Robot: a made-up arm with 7 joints. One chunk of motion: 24 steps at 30 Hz.
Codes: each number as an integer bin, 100 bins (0 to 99) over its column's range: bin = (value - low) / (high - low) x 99, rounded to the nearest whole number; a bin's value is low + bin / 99 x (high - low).
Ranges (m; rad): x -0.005..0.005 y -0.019..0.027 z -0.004..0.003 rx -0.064..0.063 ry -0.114..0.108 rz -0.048..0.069
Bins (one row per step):
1: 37 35 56 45 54 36
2: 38 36 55 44 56 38
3: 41 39 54 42 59 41
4: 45 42 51 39 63 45
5: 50 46 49 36 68 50
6: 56 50 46 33 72 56
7: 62 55 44 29 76 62
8: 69 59 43 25 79 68
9: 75 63 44 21 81 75
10: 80 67 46 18 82 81
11: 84 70 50 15 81 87
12: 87 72 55 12 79 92
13: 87 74 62 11 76 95
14: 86 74 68 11 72 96
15: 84 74 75 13 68 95
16: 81 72 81 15 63 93
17: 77 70 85 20 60 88
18: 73 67 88 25 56 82
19: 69 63 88 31 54 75
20: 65 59 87 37 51 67
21: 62 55 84 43 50 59
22: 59 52 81 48 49 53
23: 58 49 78 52 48 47
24: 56 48 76 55 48 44
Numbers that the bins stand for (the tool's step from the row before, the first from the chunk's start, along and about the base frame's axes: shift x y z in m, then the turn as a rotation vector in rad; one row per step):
1: -0.00126 -0.00274 -0.00004 -0.00627 0.00709 -0.00545
2: -0.00116 -0.00227 -0.00011 -0.00756 0.01158 -0.00309
3: -0.00086 -0.00088 -0.00018 -0.01012 0.01830 0.00045
4: -0.00045 0.00052 -0.00039 -0.01397 0.02727 0.00518
5: 0.00005 0.00237 -0.00054 -0.01782 0.03848 0.01109
6: 0.00066 0.00423 -0.00075 -0.02167 0.04745 0.01818
7: 0.00126 0.00656 -0.00089 -0.02680 0.05642 0.02527
8: 0.00197 0.00841 -0.00096 -0.03193 0.06315 0.03236
9: 0.00258 0.01027 -0.00089 -0.03706 0.06764 0.04064
10: 0.00308 0.01213 -0.00075 -0.04091 0.06988 0.04773
11: 0.00348 0.01353 -0.00046 -0.04476 0.06764 0.05482
12: 0.00379 0.01445 -0.00011 -0.04861 0.06315 0.06073
13: 0.00379 0.01538 0.00038 -0.04989 0.05642 0.06427
14: 0.00369 0.01538 0.00081 -0.04989 0.04745 0.06545
15: 0.00348 0.01538 0.00130 -0.04732 0.03848 0.06427
16: 0.00318 0.01445 0.00173 -0.04476 0.02727 0.06191
17: 0.00278 0.01353 0.00201 -0.03834 0.02055 0.05600
18: 0.00237 0.01213 0.00222 -0.03193 0.01158 0.04891
19: 0.00197 0.01027 0.00222 -0.02423 0.00709 0.04064
20: 0.00157 0.00841 0.00215 -0.01654 0.00036 0.03118
21: 0.00126 0.00656 0.00194 -0.00884 -0.00188 0.02173
22: 0.00096 0.00516 0.00173 -0.00242 -0.00412 0.01464
23: 0.00086 0.00377 0.00152 0.00271 -0.00636 0.00755
24: 0.00066 0.00330 0.00137 0.00656 -0.00636 0.00400

